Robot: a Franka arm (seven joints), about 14 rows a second.
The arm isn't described. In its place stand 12 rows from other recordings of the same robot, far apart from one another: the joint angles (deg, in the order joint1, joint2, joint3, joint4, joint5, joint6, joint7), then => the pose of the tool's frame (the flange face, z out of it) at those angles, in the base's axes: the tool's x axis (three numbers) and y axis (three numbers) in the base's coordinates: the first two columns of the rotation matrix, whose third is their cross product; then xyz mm.
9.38, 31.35, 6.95, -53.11, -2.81, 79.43, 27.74 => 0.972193 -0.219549 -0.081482 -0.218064 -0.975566 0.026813 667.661 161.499 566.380
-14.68, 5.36, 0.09, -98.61, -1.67, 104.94, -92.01 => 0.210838 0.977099 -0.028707 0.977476 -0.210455 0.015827 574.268 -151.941 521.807
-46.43, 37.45, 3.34, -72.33, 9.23, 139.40, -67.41 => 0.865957 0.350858 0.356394 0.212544 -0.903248 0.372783 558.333 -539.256 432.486
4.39, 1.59, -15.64, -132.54, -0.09, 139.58, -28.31 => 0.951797 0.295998 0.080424 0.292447 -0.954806 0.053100 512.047 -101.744 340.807
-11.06, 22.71, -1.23, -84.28, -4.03, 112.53, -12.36 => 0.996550 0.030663 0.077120 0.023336 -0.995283 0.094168 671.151 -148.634 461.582
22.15, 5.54, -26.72, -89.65, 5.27, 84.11, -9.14 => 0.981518 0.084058 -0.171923 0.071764 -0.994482 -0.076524 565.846 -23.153 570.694
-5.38, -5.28, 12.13, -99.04, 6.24, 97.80, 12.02 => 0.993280 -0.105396 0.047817 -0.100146 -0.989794 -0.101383 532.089 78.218 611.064
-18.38, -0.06, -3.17, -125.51, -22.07, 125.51, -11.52 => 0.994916 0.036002 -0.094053 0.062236 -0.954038 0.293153 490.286 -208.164 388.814
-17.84, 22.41, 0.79, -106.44, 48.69, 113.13, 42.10 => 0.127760 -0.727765 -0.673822 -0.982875 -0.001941 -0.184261 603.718 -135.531 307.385
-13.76, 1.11, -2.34, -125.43, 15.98, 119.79, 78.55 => -0.235987 -0.941034 -0.242414 -0.971362 0.221326 0.086436 505.470 -131.781 369.921
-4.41, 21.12, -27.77, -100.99, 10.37, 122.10, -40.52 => 0.996006 0.084600 0.028556 0.083453 -0.995740 0.039203 565.145 -315.068 380.811
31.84, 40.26, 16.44, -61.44, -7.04, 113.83, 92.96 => 0.679171 -0.730141 -0.074967 -0.724383 -0.650323 -0.228802 566.992 516.233 450.390
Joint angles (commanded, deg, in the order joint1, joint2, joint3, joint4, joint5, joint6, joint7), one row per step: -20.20, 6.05, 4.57, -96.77, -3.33, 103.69, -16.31; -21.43, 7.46, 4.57, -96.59, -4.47, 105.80, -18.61; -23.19, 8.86, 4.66, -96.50, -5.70, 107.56, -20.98; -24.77, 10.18, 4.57, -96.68, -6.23, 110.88, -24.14; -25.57, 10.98, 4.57, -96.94, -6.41, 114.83, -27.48; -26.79, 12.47, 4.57, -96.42, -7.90, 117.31, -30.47; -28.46, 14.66, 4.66, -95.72, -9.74, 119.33, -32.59
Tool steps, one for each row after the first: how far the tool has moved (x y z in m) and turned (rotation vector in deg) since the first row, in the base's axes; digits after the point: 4 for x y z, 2 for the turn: 0.0043, -0.0165, -0.0099, -1.19, -0.44, 1.45; 0.0055, -0.0375, -0.0210, -2.33, -0.36, 2.59; 0.0080, -0.0578, -0.0314, -3.34, -1.67, 4.47; 0.0128, -0.0684, -0.0356, -4.58, -4.01, 7.35; 0.0159, -0.0856, -0.0431, -6.47, -4.53, 9.84; 0.0177, -0.1076, -0.0580, -8.11, -4.03, 11.29
